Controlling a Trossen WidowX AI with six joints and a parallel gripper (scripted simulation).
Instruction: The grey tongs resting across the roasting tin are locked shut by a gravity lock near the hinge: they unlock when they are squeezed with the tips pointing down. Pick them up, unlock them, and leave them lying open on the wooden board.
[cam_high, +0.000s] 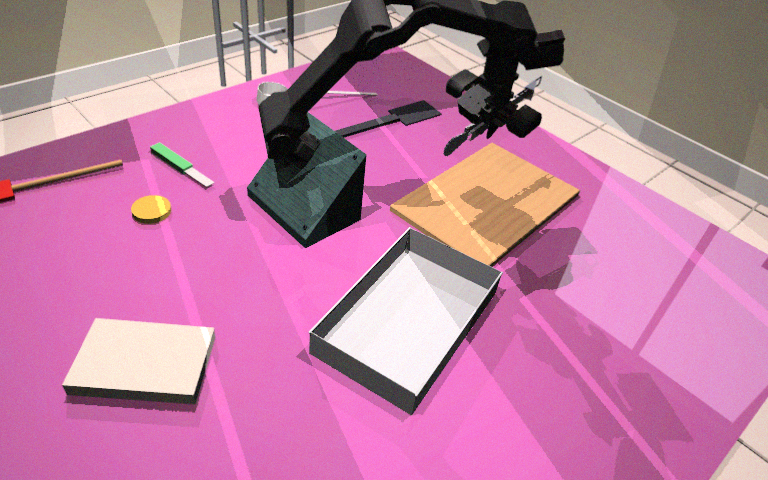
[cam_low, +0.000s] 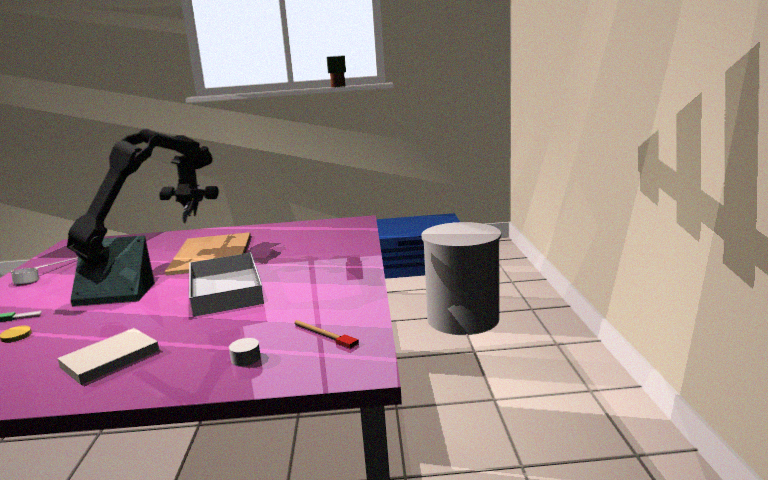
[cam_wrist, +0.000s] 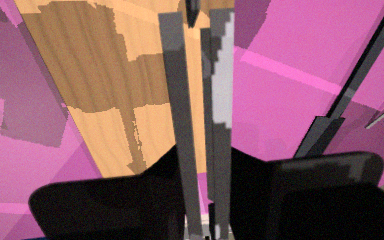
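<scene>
My gripper tip is now 14 cm above the wooden board and 4 cm short of it. From my gripper tip the other things lie so: black spatula 31 cm behind, 14 cm below, 5 cm to the left; roasting tin 36 cm to the right, 17 cm ahead, 12 cm below; green-handled tool 45 cm to the right, 41 cm behind, 14 cm below.
</scene>
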